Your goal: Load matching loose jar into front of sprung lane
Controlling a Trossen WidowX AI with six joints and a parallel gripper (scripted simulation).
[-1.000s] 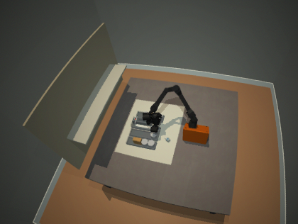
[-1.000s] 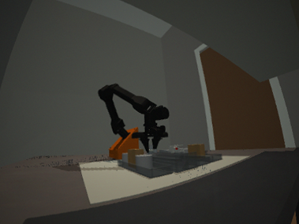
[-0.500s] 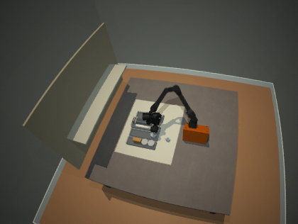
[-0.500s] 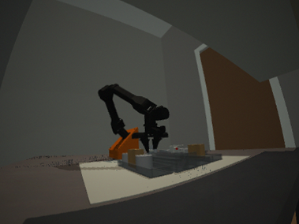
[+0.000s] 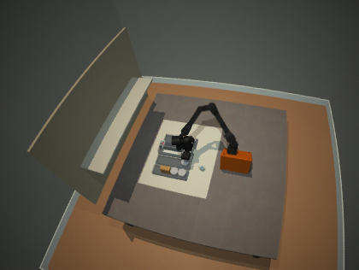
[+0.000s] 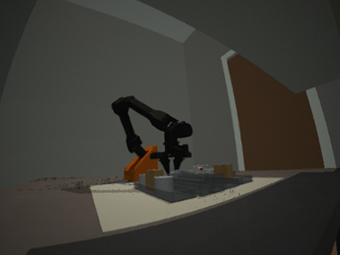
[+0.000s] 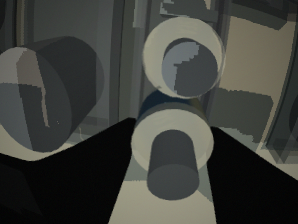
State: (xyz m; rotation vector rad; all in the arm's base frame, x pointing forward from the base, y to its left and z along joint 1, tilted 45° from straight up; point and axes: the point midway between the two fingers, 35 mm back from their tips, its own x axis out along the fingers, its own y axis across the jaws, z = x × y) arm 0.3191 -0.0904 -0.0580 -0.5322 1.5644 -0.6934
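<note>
The grey lane rack is 14 cm ahead of my gripper tip, 4 cm to the right of it and 2 cm below it. Round my gripper tip: tall beige panel 61 cm ahead, 36 cm above, 6 cm to the right.
</note>
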